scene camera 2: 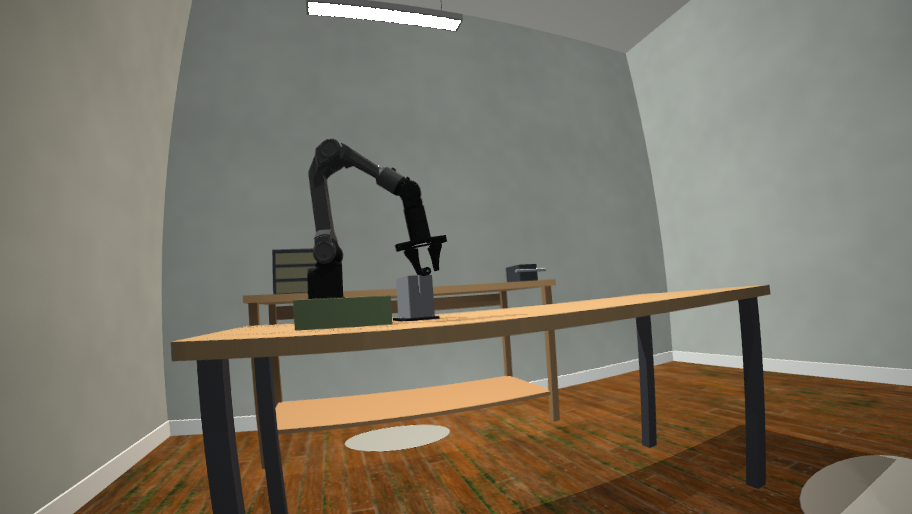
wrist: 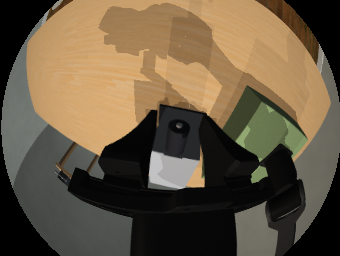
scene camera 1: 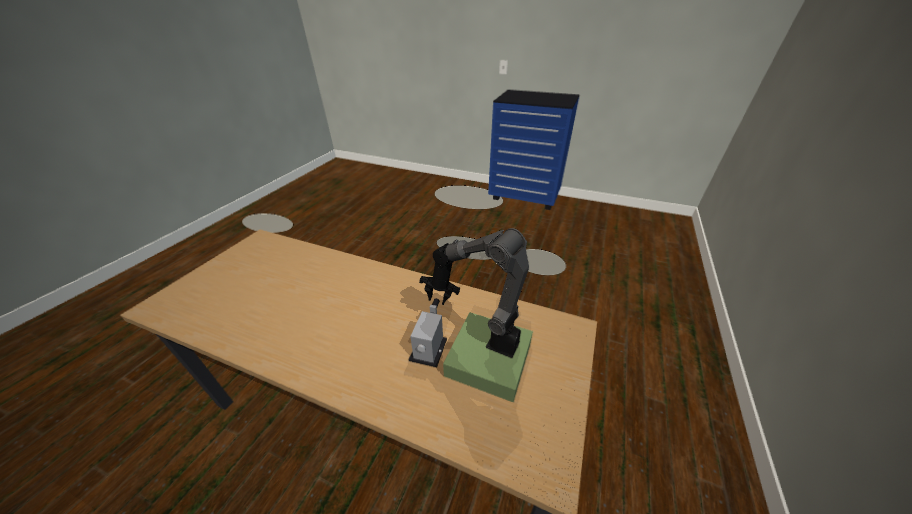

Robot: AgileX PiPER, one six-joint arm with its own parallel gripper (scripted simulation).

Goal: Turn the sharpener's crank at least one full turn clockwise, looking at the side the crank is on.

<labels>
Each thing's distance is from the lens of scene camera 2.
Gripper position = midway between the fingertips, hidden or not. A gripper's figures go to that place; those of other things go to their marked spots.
my gripper (scene camera 2: pixel 428 272): 1.03 m
grey pencil sharpener (scene camera 2: pixel 412 306): 1.08 m
</labels>
